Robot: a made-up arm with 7 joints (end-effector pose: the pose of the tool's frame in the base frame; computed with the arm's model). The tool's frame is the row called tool. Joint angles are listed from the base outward.
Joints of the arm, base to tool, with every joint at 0 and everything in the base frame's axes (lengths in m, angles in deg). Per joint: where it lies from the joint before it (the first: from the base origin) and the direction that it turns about. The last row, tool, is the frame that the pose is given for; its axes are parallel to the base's.
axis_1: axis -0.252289 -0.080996 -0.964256 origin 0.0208 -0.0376 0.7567
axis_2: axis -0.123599 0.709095 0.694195 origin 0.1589 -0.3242 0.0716
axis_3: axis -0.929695 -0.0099 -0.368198 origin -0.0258 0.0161 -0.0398
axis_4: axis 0 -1 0 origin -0.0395 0.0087 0.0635
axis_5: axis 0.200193 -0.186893 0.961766 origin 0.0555 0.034 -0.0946
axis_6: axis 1 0 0 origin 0.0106 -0.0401 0.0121
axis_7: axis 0 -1 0 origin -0.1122 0.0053 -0.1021
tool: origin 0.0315 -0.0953 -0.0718
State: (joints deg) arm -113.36 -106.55 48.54 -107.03 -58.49 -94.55 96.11
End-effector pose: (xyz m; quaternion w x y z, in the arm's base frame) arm 0.2538 0.2595 0.8238 0.5655 0.0705 0.2584 0.7800
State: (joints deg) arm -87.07 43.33 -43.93 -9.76 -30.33 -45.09 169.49
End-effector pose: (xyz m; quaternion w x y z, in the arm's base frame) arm 0.4981 -0.0136 0.7577 0.1859 0.8278 -0.4022 0.3441
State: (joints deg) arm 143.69 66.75 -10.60 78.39 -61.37 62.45 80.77
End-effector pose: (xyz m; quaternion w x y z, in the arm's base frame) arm -0.2120 0.0385 0.8365 0.3123 0.4464 0.6955 0.4685
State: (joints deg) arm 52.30 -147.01 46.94 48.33 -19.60 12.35 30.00
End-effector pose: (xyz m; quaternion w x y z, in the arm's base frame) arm -0.2400 -0.4026 0.8148 0.5713 0.5102 0.3339 0.5494
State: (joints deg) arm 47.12 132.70 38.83 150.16 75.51 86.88 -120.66
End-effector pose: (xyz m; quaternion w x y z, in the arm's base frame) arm 0.0573 -0.1775 0.8901 0.0673 -0.6828 0.0608 0.7249
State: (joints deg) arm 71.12 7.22 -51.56 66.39 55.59 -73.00 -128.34
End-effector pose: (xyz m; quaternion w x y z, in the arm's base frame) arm -0.3273 -0.4406 0.8594 0.6485 0.0938 0.1309 -0.7440
